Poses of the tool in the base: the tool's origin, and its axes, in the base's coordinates. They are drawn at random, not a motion.
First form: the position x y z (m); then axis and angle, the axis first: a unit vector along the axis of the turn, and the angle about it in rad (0 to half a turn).
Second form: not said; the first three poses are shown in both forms.
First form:
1: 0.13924, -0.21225, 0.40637, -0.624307, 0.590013, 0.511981, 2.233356
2: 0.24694, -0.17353, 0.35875, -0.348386, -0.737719, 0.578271, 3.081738
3: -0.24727, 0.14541, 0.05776, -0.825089, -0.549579, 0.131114, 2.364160
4: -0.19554, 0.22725, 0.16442, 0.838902, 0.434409, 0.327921, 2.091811
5: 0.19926, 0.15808, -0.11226, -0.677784, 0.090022, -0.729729, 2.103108
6: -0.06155, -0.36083, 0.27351, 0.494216, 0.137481, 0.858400, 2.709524
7: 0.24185, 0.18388, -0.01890, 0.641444, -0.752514, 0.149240, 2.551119
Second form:
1:
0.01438, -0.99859, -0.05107, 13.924
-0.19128, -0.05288, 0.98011, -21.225
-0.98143, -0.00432, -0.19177, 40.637
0, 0, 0, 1

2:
-0.75568, 0.47897, -0.44669, 24.694
0.54815, 0.08928, -0.83160, -17.353
-0.35843, -0.87328, -0.33001, 35.875
0, 0, 0, 1

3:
0.45325, 0.68466, -0.57079, -24.727
0.86860, -0.19541, 0.45535, 14.541
0.20022, -0.70217, -0.68327, 5.776
0, 0, 0, 1

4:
0.55630, 0.26141, 0.78879, -19.554
0.83023, -0.21512, -0.51423, 22.725
0.03526, 0.94095, -0.33670, 16.442
0, 0, 0, 1

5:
0.18502, 0.53678, 0.82319, 19.926
-0.72074, -0.49531, 0.48497, 15.808
0.66805, -0.68304, 0.29524, -11.226
0, 0, 0, 1

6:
-0.44205, -0.22981, 0.86705, -6.155
0.48910, -0.87204, 0.01823, -36.083
0.75191, 0.43213, 0.49788, 27.351
0, 0, 0, 1

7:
-0.07744, -0.96675, -0.24372, 24.185
-0.80057, 0.20599, -0.56272, 18.388
0.59421, 0.15153, -0.78990, -1.890
0, 0, 0, 1

